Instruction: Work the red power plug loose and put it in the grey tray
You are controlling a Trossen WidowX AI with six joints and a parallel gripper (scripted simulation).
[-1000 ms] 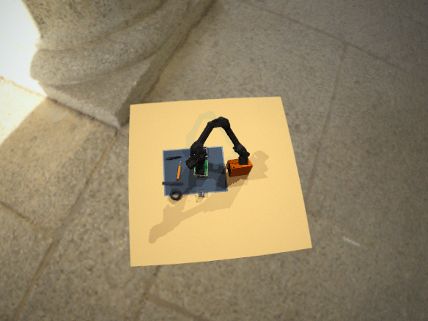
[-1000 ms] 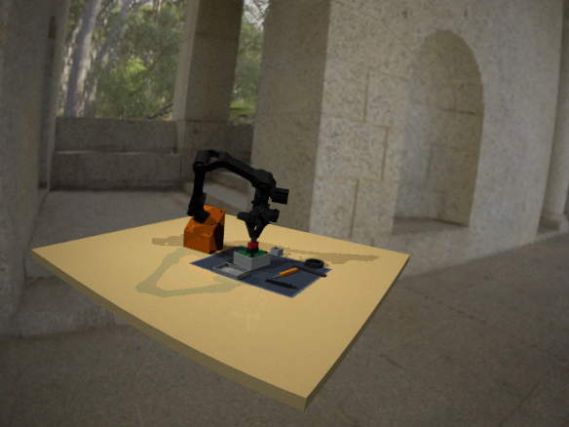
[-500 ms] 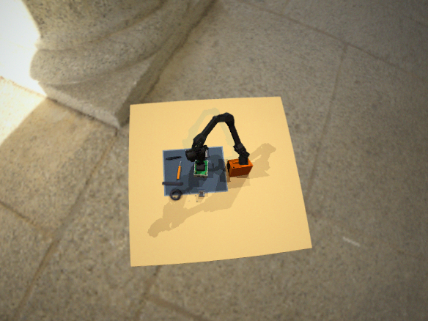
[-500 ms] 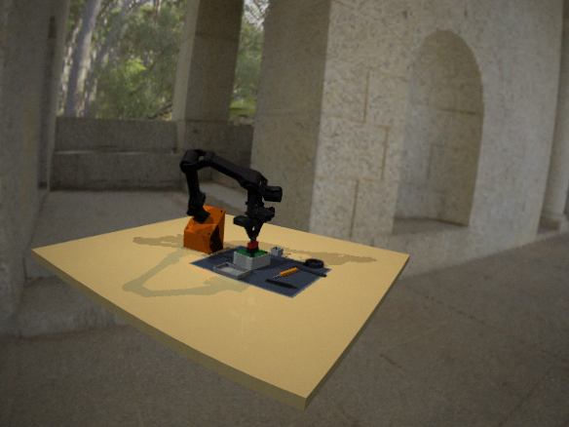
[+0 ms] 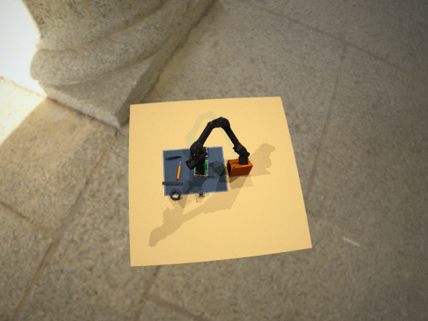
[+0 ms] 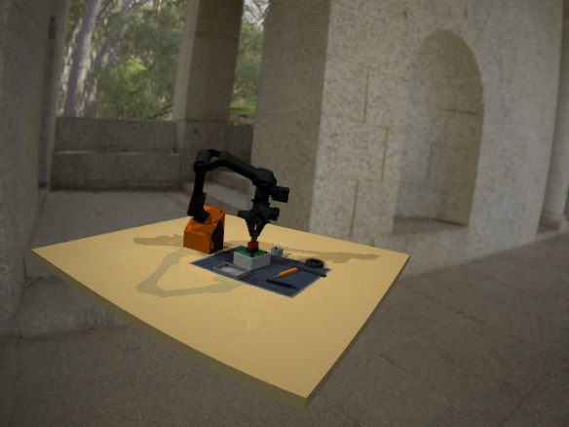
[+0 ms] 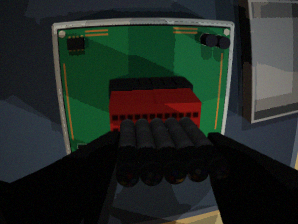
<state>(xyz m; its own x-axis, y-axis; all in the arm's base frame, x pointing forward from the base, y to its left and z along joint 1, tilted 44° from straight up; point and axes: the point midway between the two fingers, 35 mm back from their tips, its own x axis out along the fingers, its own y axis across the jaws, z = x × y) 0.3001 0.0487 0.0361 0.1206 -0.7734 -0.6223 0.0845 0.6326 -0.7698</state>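
Now: the red power plug 3 cm below my gripper tip. The rest, counted from my gripper tip: blue mat 12 cm below, 5 cm ahead; black bar 21 cm ahead, 12 cm below, 11 cm to the left.
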